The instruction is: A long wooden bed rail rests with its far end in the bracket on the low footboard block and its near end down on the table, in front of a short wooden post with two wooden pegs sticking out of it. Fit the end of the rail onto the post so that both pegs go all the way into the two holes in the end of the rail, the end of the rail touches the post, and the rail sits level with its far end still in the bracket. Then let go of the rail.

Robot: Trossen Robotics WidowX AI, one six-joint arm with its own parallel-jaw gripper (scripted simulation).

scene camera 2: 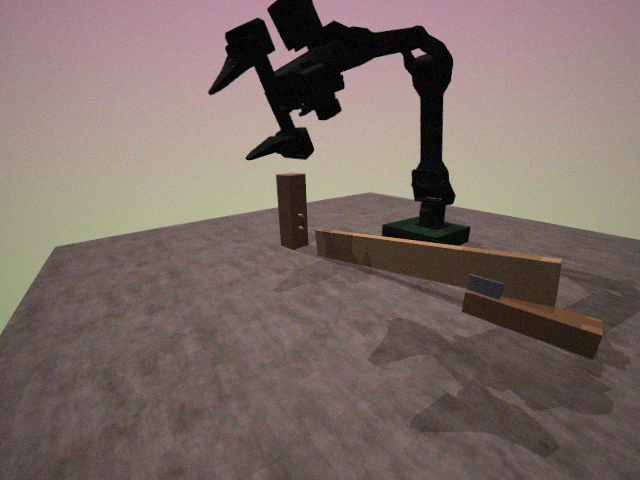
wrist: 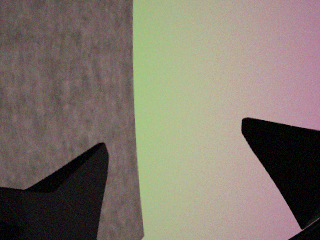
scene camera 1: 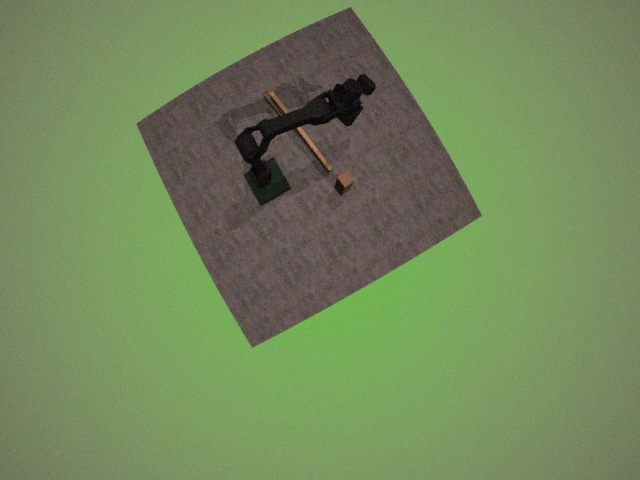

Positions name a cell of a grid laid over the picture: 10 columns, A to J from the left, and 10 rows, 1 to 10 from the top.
Scene:
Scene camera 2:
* gripper: D3
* wooden bed rail: I6
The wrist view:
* gripper: F6

